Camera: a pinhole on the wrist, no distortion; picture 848 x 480 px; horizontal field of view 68.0 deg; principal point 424.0 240.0 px. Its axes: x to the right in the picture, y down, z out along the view. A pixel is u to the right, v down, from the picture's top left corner.
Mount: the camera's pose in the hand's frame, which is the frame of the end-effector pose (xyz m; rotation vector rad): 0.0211 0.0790 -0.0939 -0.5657 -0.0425 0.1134
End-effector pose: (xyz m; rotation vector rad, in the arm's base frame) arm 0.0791 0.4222 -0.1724 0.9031 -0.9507 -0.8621
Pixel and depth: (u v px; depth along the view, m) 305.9 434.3 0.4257
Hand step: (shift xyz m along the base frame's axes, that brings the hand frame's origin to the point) -0.1304 0.1933 0.3982
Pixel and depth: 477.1 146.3 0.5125
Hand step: -0.2795 -0.0158 0.3911
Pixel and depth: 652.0 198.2 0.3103
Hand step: -0.0800 -0.0565 0.3053
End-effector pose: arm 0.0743 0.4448 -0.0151 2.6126 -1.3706 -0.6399
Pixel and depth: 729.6 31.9 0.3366
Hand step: -0.1602 -0.2233 -0.2249
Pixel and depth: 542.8 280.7 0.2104
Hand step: -0.1669 -0.1497 -0.0212
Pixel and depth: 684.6 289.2 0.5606
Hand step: -0.3812 -0.3943 -0.2557
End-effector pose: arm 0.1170 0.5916 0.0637 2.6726 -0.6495 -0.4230
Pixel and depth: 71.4 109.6 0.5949
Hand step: -0.5576 -0.1703 -0.2491
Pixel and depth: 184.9 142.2 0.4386
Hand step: -0.3470 -0.1967 -0.1479
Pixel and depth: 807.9 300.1 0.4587
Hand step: -0.0260 -0.5276 -0.1355
